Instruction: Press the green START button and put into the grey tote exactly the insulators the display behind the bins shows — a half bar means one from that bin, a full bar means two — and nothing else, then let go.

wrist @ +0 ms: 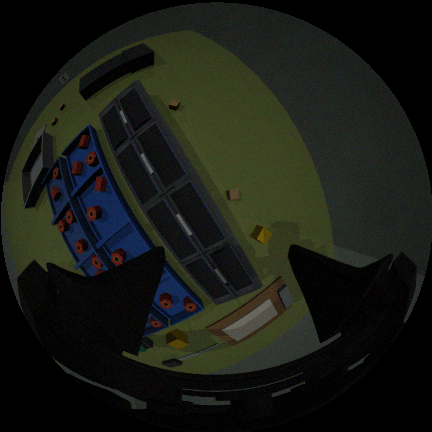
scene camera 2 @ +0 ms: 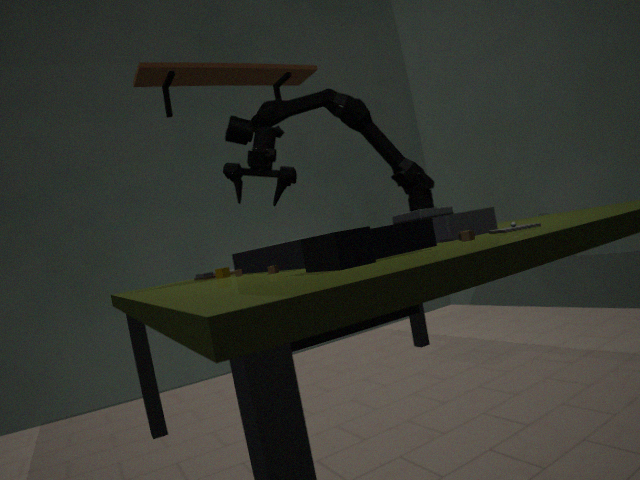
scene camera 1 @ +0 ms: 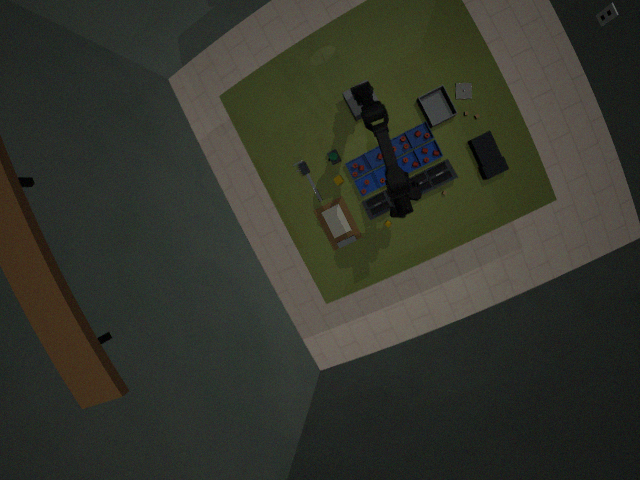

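Seen in the pictures: gripper, between the fingertips: [wrist: 229,253] [scene camera 2: 256,204]; arm's base, origin of its link: [scene camera 2: 423,210].
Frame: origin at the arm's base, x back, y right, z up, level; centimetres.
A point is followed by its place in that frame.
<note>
The green START button [scene camera 1: 333,156] @[z -4.3, x -21.1, y 21.7 cm] [wrist: 145,345] @[z -5.7, x -23.1, y 22.3 cm] stands beside the blue bins [scene camera 1: 370,159] [wrist: 117,220]; a finger partly hides it in the wrist view. The bins hold several red insulators [scene camera 1: 436,152] @[z -5.5, x -34.2, y -25.7 cm] [wrist: 118,257] @[z -5.4, x -35.0, y -2.0 cm], and the arm covers some bins in scene camera 1. The dark display [scene camera 1: 442,174] [wrist: 167,150] lies alongside the bins, with short light bars [wrist: 146,163] @[z -4.1, x -46.1, y -13.3 cm] along its middle; I cannot tell half from full. The grey tote [scene camera 1: 449,99] @[z -3.4, x -12.7, y -37.9 cm] [wrist: 47,152] @[z -5.7, x -21.4, y -31.9 cm] looks empty. My gripper [scene camera 2: 256,203] @[z 8.8, x -49.9, y -2.1 cm] [wrist: 229,253] @[z 8.8, x -49.9, y -2.1 cm] is open and empty, pointing down high above the display side of the table.
A black box [scene camera 1: 487,155] @[z -3.2, x -42.4, y -47.6 cm] [wrist: 117,70] @[z -4.9, x -43.7, y -43.7 cm] stands beyond the display's far end. A brown-framed panel [scene camera 1: 317,212] @[z -7.8, x -45.0, y 38.6 cm] [wrist: 250,320] @[z -7.3, x -52.0, y 29.1 cm] lies near its other end. Yellow cubes [scene camera 1: 338,180] @[z -4.5, x -33.0, y 22.9 cm] [scene camera 1: 388,223] @[z -5.7, x -60.5, y 5.5 cm] [wrist: 177,339] @[z -4.5, x -34.0, y 20.9 cm] [wrist: 261,234] @[z -5.7, x -60.1, y 5.2 cm] and small wooden blocks [wrist: 233,194] @[z -6.7, x -57.7, y -3.6 cm] [wrist: 174,104] @[z -6.8, x -53.8, y -24.1 cm] lie around. A shelf [scene camera 2: 222,74] hangs on the wall.
</note>
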